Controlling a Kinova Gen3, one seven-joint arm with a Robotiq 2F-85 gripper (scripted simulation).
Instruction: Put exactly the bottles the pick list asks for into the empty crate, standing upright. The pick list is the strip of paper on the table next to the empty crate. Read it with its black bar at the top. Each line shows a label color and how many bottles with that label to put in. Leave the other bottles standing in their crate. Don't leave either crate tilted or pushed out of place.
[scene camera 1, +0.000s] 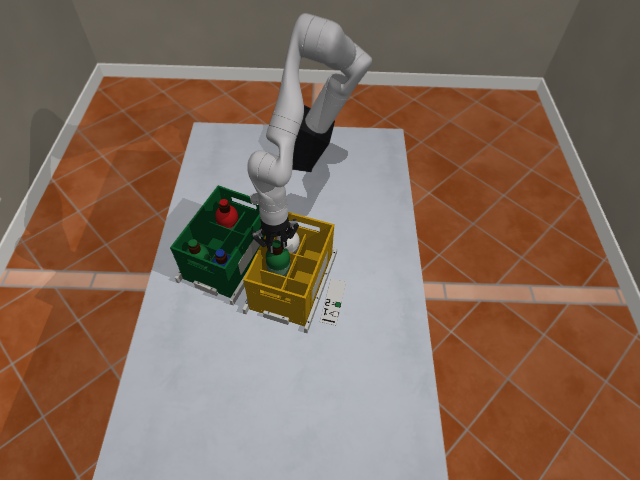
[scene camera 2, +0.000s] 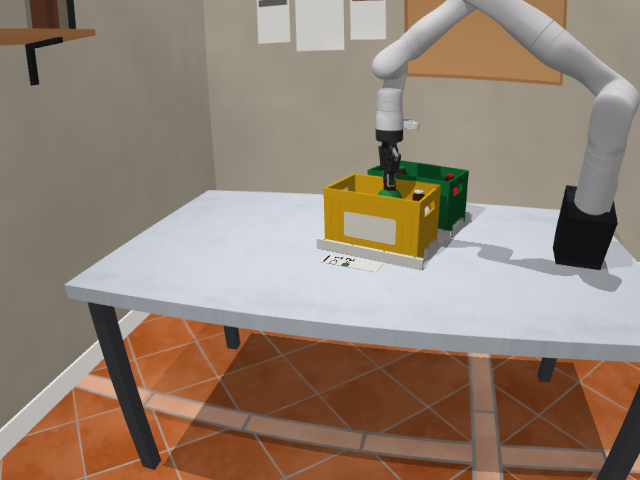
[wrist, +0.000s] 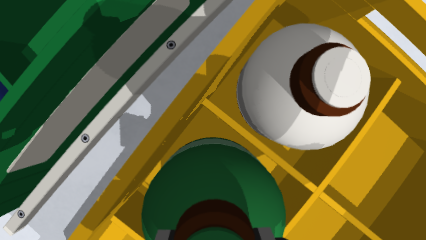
I see my gripper (scene camera 2: 388, 184), a yellow crate (scene camera 2: 396, 225), a green-label bottle (wrist: 210, 181), a white-label bottle (wrist: 291, 91) and a green crate (scene camera 1: 239, 243).
The yellow crate is seen too in scene camera 1 (scene camera 1: 292, 296) and in the wrist view (wrist: 374, 185). The green crate also shows in the wrist view (wrist: 89, 58). My gripper shows as well in scene camera 1 (scene camera 1: 277, 248).
